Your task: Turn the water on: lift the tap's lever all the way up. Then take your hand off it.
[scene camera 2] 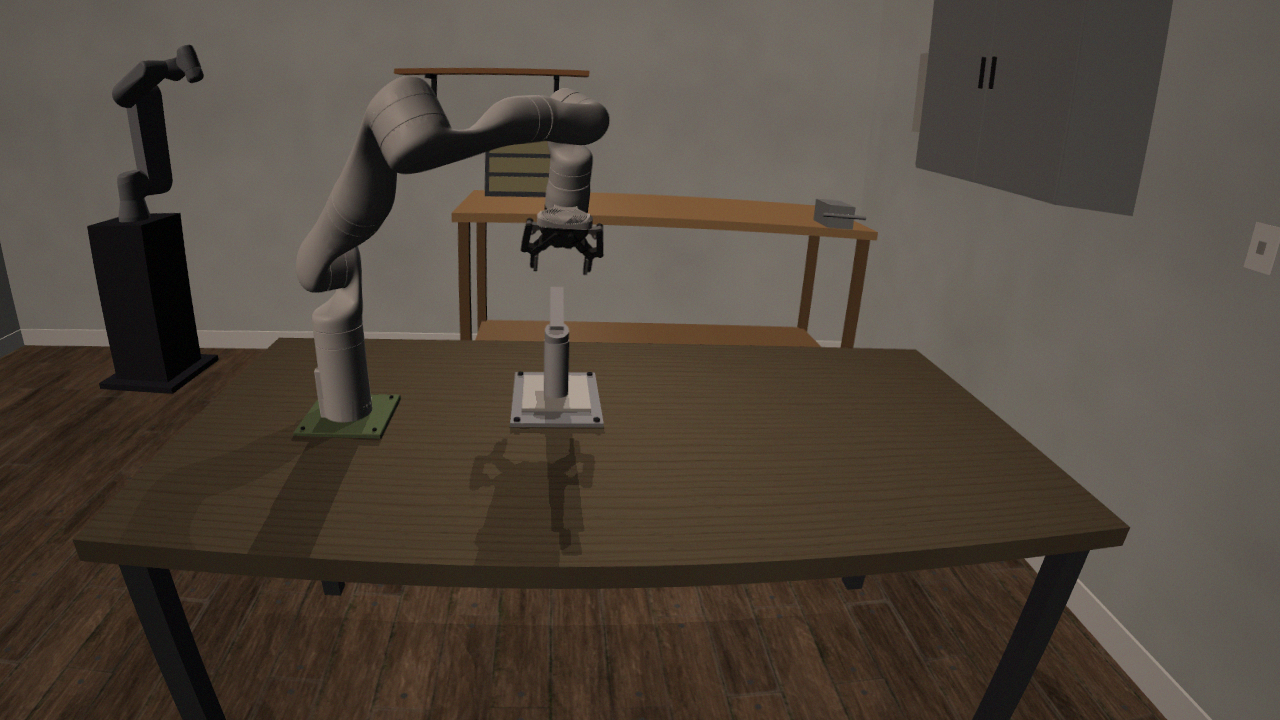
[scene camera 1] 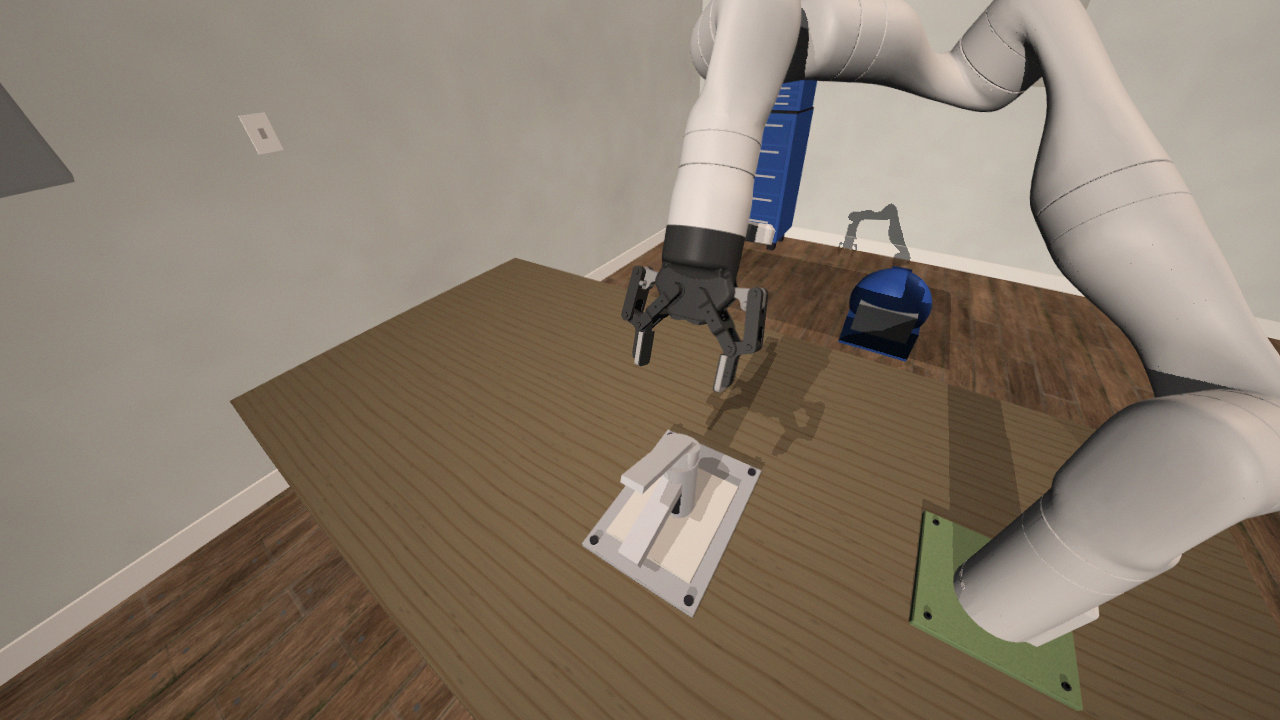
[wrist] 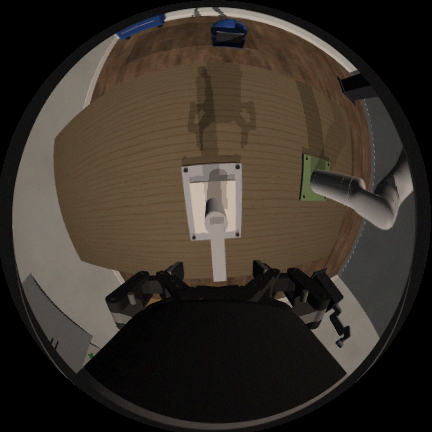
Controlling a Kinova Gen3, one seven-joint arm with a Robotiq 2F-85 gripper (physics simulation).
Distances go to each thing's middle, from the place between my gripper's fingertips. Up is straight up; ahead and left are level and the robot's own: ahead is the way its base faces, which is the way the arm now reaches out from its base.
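Grey base plate [scene camera 1: 686,597]: 25 cm below my hand. Flat lever [scene camera 1: 677,450]: my gripper is 10 cm above it, 4 cm to the right of it and 1 cm past it.
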